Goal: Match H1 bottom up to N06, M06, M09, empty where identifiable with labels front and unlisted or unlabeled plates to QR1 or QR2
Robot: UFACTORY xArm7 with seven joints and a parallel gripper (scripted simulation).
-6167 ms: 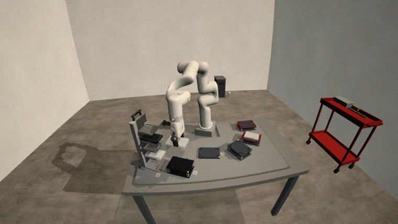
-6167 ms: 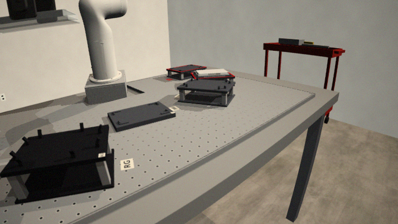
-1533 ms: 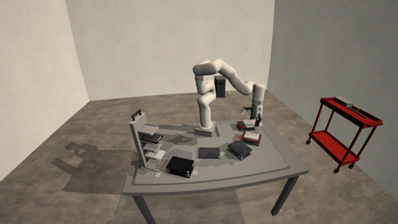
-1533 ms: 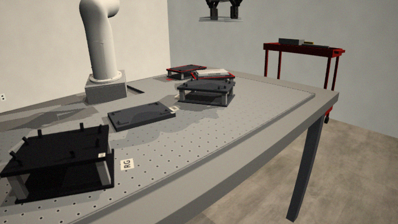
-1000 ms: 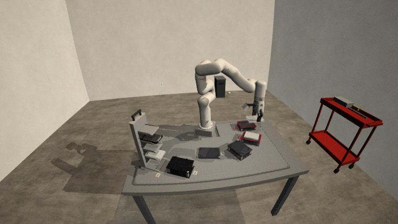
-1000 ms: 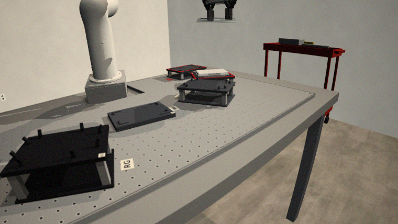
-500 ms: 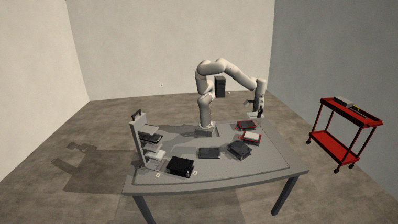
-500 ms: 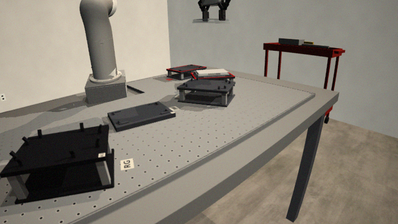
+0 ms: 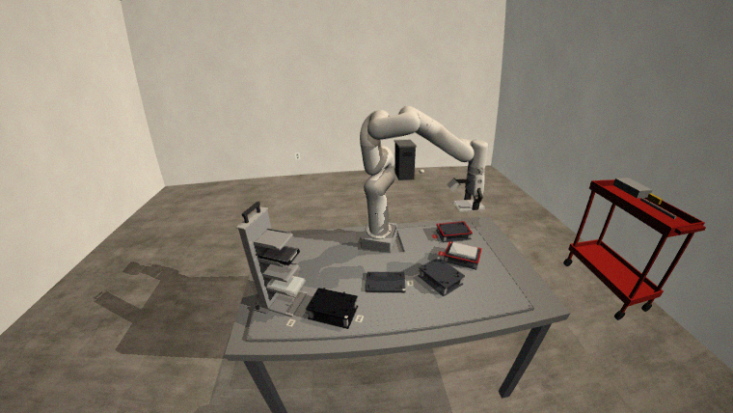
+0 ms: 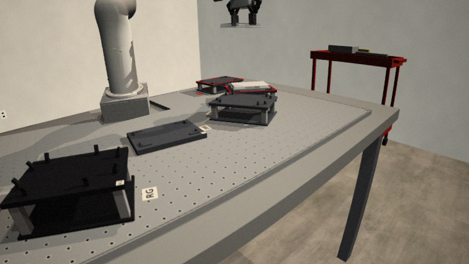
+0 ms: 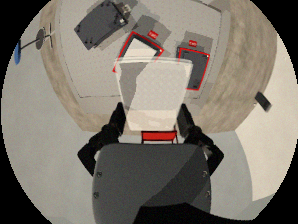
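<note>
Right now my hand is 230 mm above the red quarantine nest, 150 mm past it and 10 mm to the right of it. Also, from my hand: black regrip nest RG (660 mm to the right, 260 mm ahead, 210 mm below); dark plate (830 mm to the right, 180 mm ahead, 20 mm below); RG label (570 mm to the right, 310 mm ahead, 270 mm below).
</note>
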